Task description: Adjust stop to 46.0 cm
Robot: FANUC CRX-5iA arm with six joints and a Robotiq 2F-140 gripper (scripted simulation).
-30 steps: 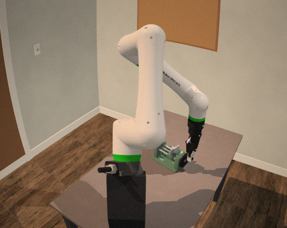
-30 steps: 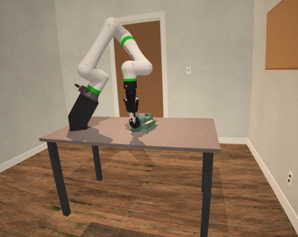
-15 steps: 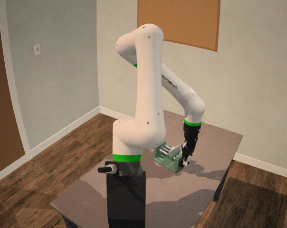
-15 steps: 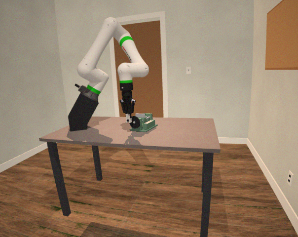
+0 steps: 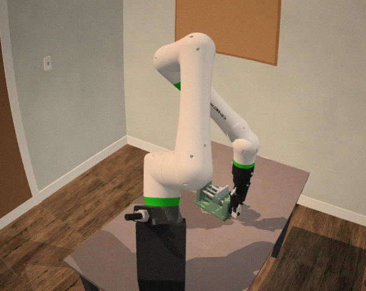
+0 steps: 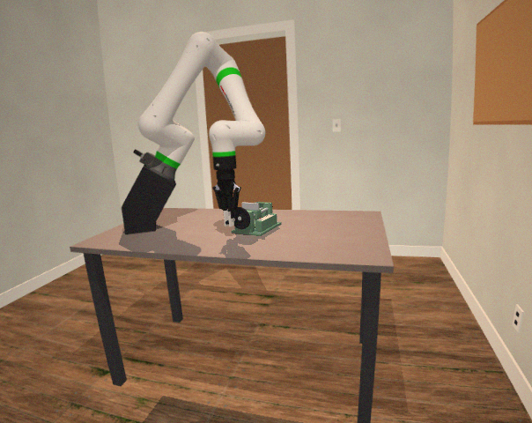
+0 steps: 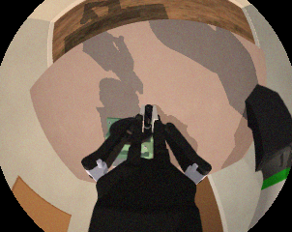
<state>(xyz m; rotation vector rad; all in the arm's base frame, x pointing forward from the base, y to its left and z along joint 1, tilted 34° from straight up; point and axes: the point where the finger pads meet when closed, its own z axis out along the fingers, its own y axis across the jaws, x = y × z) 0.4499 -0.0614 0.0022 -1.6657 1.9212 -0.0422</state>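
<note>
The black handwheel is 1 cm ahead of my hand, 2 cm to the left of it and 1 cm below it. Also, from my hand: green stop fixture (5 cm ahead, 12 cm to the left, 1 cm above).
</note>
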